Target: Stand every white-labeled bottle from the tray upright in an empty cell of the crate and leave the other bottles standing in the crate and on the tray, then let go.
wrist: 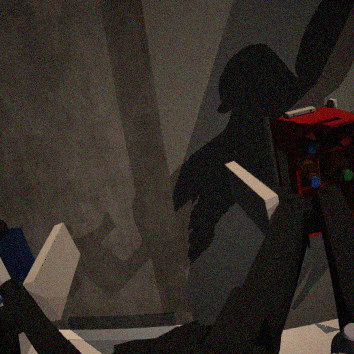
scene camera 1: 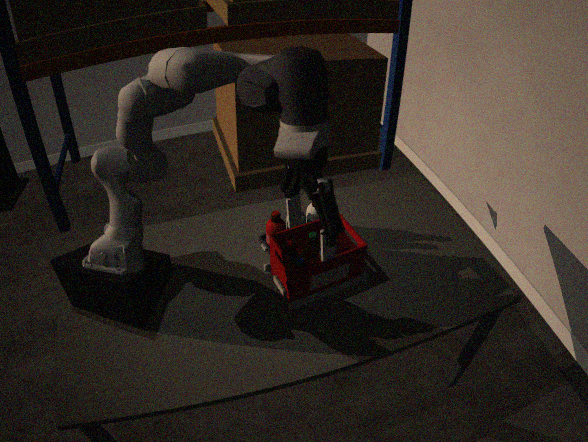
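Note:
My gripper (scene camera 1: 308, 229) (wrist: 148, 211) is open and empty, its fingers pointing down over the back part of the red crate (scene camera 1: 287, 275) (wrist: 305, 119); one finger overlaps the crate's inside in the scene view. Inside the crate, a green cap (scene camera 1: 312, 234) (wrist: 348, 174) and a blue cap (wrist: 315, 181) show, with other dim caps. Behind the crate stand a red bottle (scene camera 1: 274, 228) and a white bottle (scene camera 1: 311, 212), partly covered by the crate wall and gripper. The tray is mostly hidden behind the crate. Bottle labels are too dark and covered to read.
The robot's base stands on a dark block (scene camera 1: 115, 300) left of the crate. A large brown box (scene camera 1: 310, 110) stands behind, beneath a rack with a blue post (scene camera 1: 395, 100). A pale wall (scene camera 1: 505, 100) rises at the right. Strong arm shadows cross the floor.

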